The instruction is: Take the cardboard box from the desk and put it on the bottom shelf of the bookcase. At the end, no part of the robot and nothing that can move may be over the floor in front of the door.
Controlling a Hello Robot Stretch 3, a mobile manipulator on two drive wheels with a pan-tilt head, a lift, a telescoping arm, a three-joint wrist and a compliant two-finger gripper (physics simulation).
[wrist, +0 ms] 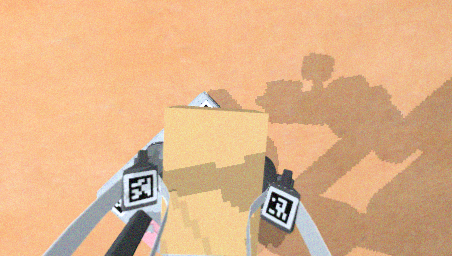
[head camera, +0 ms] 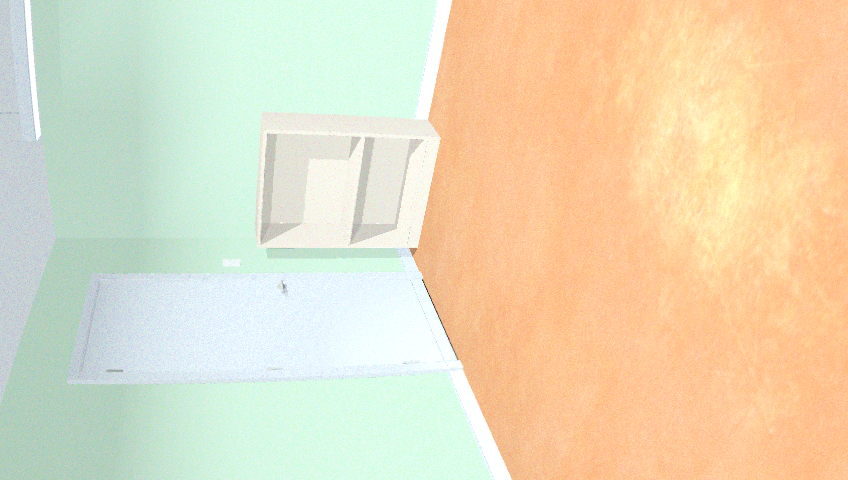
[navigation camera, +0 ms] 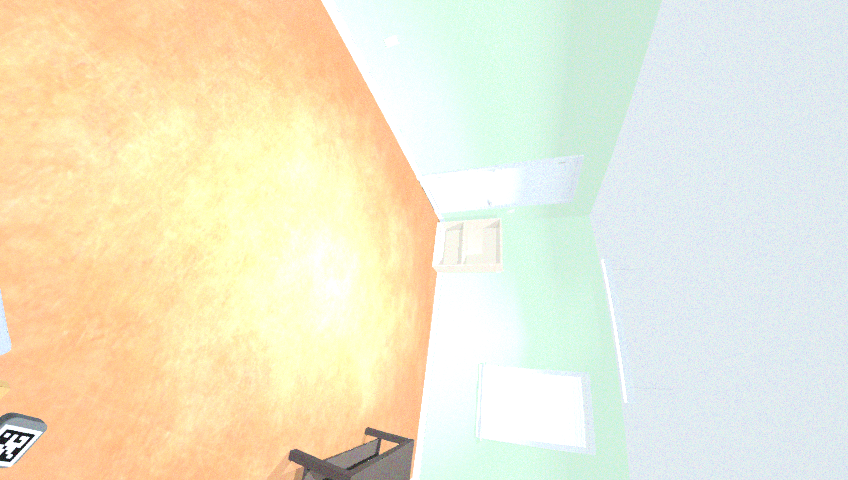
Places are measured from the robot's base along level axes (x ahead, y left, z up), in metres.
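Pixels of known places: gripper, fingertip midpoint: (wrist: 215, 164).
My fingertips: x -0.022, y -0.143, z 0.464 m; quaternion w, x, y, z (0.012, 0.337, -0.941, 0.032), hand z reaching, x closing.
Behind a point stands the place of what it marks.
My gripper (wrist: 215, 164) @(x -0.022, y -0.143, z 0.464 m) is shut on the tan cardboard box (wrist: 215, 142) @(x -0.001, y -0.163, z 0.513 m), with one tagged finger on each side. The robot's pale base partly shows below the box in the wrist view. The beige bookcase (head camera: 342, 123) @(x 3.726, y -0.616, z 0.581 m) (navigation camera: 470, 268) @(x 3.703, y -0.602, z 0.586 m) stands against the green wall, well away from me, its open front facing the room. Both camera images are turned sideways. Its upper and lower compartments look empty. The closed white door (head camera: 226, 327) @(x 3.561, y 0.561, z 1.267 m) (navigation camera: 535, 181) @(x 3.533, y 0.578, z 1.569 m) is right beside the bookcase. The desk cannot be made out for certain.
The orange floor (head camera: 535, 208) @(x 2.426, y -0.086, z 0.001 m) (navigation camera: 238, 208) @(x 0.767, y 0.221, z 0.000 m) lies before the bookcase and door. A dark-framed piece of furniture (navigation camera: 380, 457) @(x 1.145, y -1.381, z 0.430 m) stands at the bottom of the navigation view. A pale object (navigation camera: 3, 327) @(x 0.043, y -0.105, z 0.154 m) shows at its left edge. A window (navigation camera: 529, 407) @(x 2.897, y -2.211, z 1.395 m) is on the bookcase's wall.
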